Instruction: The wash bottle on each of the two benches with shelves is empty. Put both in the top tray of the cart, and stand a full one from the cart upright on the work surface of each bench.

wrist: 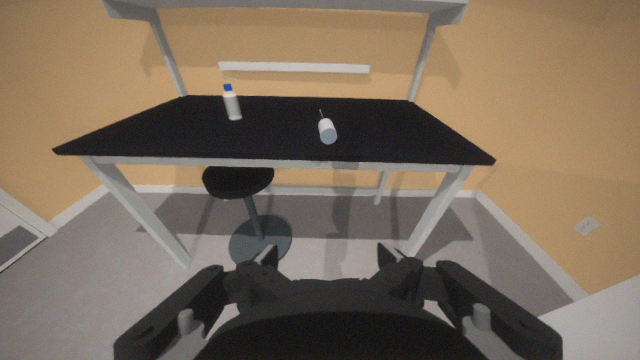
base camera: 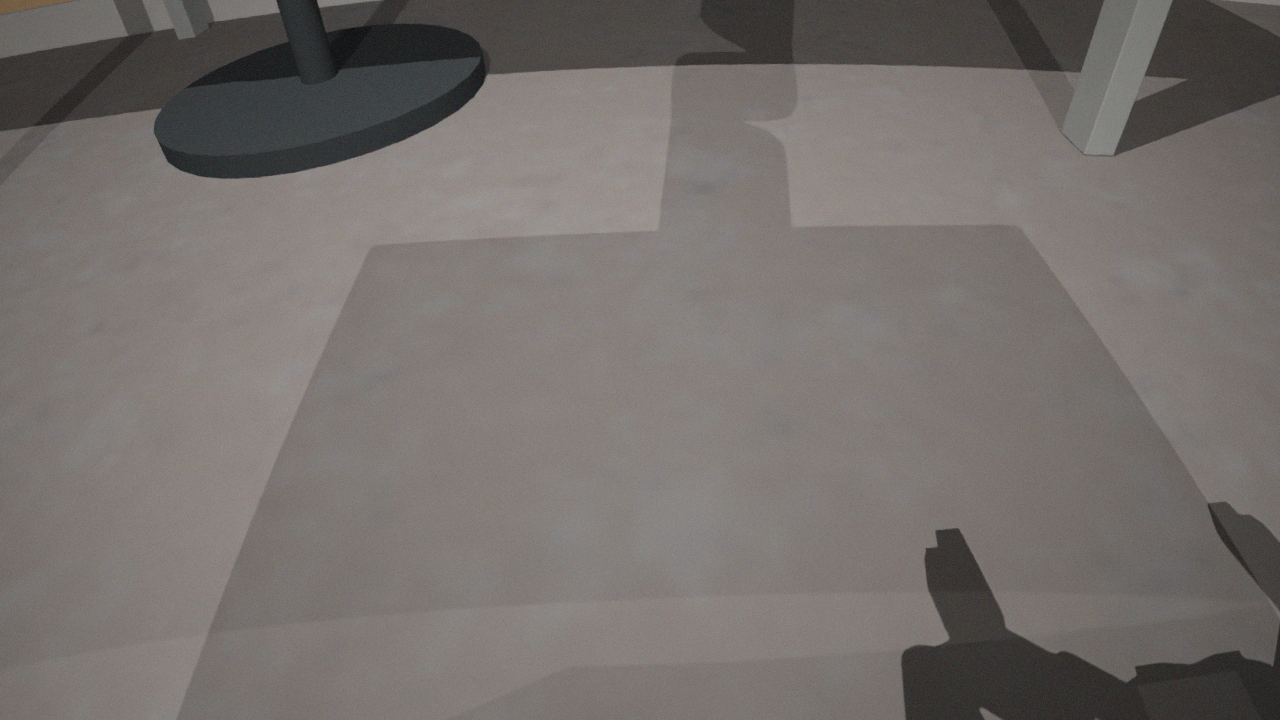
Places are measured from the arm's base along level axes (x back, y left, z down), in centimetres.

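Pixels of known places: gripper, fingertip midpoint: (wrist: pixel 327 255).
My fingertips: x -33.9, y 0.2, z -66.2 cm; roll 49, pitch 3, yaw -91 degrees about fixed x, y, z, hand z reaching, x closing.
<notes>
Ahead of a thing's pixels: the offset from my fingertips to its top centre. Level surfaces: height alone.
A bench with a black work surface @(dz +14.5 cm) (wrist: pixel 280 142) and a shelf @(dz -29.3 cm) (wrist: pixel 290 6) above it stands ahead in the wrist view. A white wash bottle with a blue cap @(dx -75.5, dy +39.8, dz -2.9 cm) (wrist: pixel 232 105) stands upright at its back left. A white wash bottle with a red cap @(dx -58.1, dy -1.1, dz +6.9 cm) (wrist: pixel 327 131) lies on its side right of the middle, its base toward me and its nozzle toward the wall. I cannot tell how full either is. My gripper (wrist: pixel 327 255) is open and empty, back from the bench's front edge and clear of both bottles. The cart cannot be made out in either view.
A round stool @(dx -69.2, dy +43.4, dz +39.9 cm) (wrist: pixel 238 180) stands under the bench's left half; its dark base (base camera: pixel 313 120) (wrist: pixel 260 239) is on the floor. The bench's right front leg (base camera: pixel 1114 80) (wrist: pixel 440 210) stands ahead on the right. A pale surface (wrist: pixel 600 320) shows at the lower right of the wrist view.
</notes>
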